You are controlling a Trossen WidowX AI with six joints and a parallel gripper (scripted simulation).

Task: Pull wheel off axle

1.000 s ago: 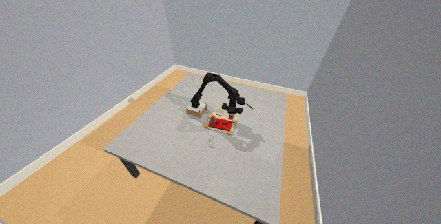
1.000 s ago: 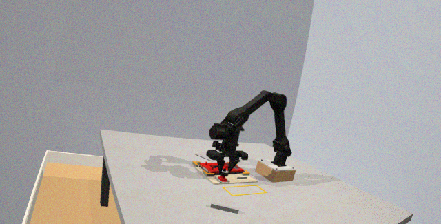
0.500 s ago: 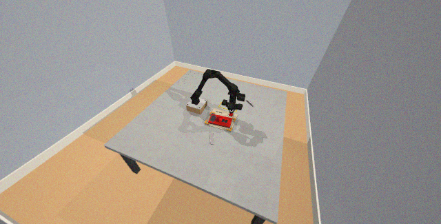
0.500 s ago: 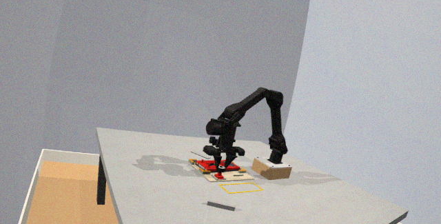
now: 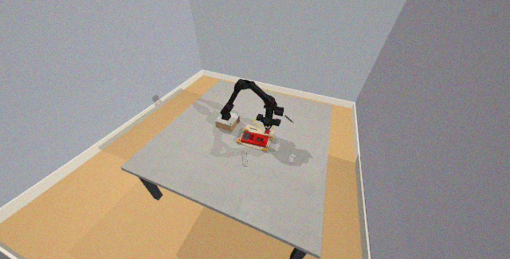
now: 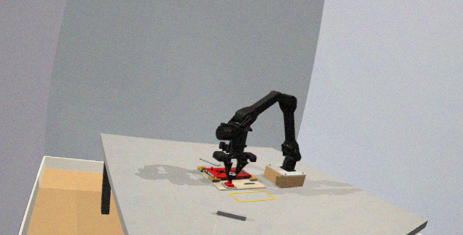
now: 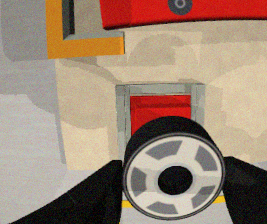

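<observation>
Now: the upright axle 20 mm below my gripper tip. The rest, counted from my gripper tip: dark bar: 140 mm ahead, 230 mm to the left, 50 mm below; then wheel: right at my gripper tip.
</observation>
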